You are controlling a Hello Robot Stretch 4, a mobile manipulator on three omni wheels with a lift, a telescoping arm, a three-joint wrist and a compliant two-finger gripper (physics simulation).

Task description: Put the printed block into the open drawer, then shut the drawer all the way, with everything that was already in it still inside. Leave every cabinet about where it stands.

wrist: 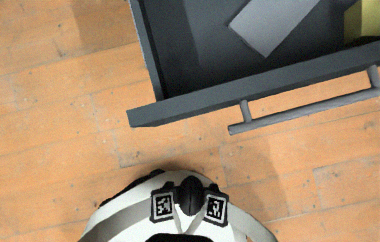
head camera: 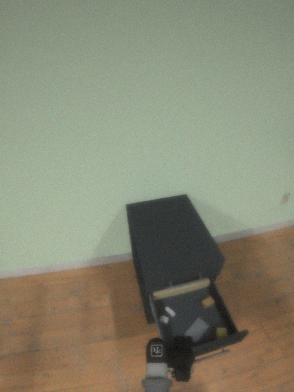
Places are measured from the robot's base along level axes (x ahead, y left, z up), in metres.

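Pixels of known places: hand at its tool point: (wrist: 191, 193).
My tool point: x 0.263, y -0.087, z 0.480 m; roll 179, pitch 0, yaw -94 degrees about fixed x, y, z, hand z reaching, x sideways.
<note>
Ahead of a thing's pixels: the offset from my tool point to its top centre. "pt": to the spot under its first point.
The printed block, a small pale block {dx +0.276, dy +0.046, dz -0.088 m} (head camera: 164, 319), lies inside the open drawer (head camera: 228, 340) (wrist: 200, 101), near its left wall, beside a white oblong piece {dx +0.324, dy +0.012, dz -0.105 m} (head camera: 170, 312). It does not show in the wrist view. The drawer stands well out of the dark cabinet (head camera: 172, 240). Its grey bar handle {pt dx +0.089, dy -0.167, dz -0.069 m} (head camera: 212, 354) (wrist: 300, 111) runs along the outside of the front. My gripper (wrist: 190, 195) is shut, its dark fingertips together with no object showing between them. It is outside the drawer, in front of the left part of its front panel. In the head view the wrist mostly hides the fingers.
The drawer also holds a long pale yellow strip {pt dx +0.431, dy -0.055, dz -0.069 m} (head camera: 181, 289) at the back, an orange block {dx +0.365, dy -0.196, dz -0.087 m} (head camera: 208, 301), a flat grey piece {dx +0.221, dy -0.118, dz -0.107 m} (head camera: 197, 327) (wrist: 272, 25) and a yellow block {dx +0.193, dy -0.236, dz -0.079 m} (head camera: 221, 332) (wrist: 362, 22). A green wall (head camera: 150, 100) stands behind the cabinet.
</note>
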